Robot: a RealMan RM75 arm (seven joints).
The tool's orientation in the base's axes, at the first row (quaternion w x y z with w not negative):
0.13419 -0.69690 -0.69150 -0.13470
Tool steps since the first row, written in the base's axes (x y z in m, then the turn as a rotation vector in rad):
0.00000 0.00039 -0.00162 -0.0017 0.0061 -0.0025
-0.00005 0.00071 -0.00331 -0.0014 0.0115 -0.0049
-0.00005 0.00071 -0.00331 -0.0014 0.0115 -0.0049
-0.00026 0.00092 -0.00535 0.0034 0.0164 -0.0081
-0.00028 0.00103 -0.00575 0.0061 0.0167 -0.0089
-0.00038 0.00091 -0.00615 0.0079 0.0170 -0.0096
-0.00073 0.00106 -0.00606 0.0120 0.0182 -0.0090
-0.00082 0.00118 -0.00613 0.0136 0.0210 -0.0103
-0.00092 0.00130 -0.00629 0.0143 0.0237 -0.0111
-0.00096 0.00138 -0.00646 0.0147 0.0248 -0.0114
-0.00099 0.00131 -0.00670 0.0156 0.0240 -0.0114
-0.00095 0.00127 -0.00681 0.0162 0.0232 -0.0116
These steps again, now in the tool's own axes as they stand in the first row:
-0.00024 0.00000 0.00165 0.0047 -0.0017 0.0046
-0.00058 -0.00005 0.00334 0.0088 -0.0015 0.0088
-0.00058 -0.00005 0.00334 0.0088 -0.0015 0.0088
-0.00115 -0.00026 0.00531 0.0122 0.0033 0.0136
-0.00119 -0.00028 0.00572 0.0122 0.0060 0.0145
-0.00145 -0.00038 0.00604 0.0122 0.0078 0.0153
-0.00128 -0.00073 0.00602 0.0136 0.0119 0.0152
-0.00120 -0.00082 0.00613 0.0157 0.0134 0.0174
-0.00115 -0.00093 0.00632 0.0179 0.0141 0.0192
-0.00114 -0.00097 0.00651 0.0189 0.0145 0.0199
-0.00129 -0.00099 0.00670 0.0181 0.0154 0.0196
-0.00137 -0.00095 0.00679 0.0173 0.0160 0.0195

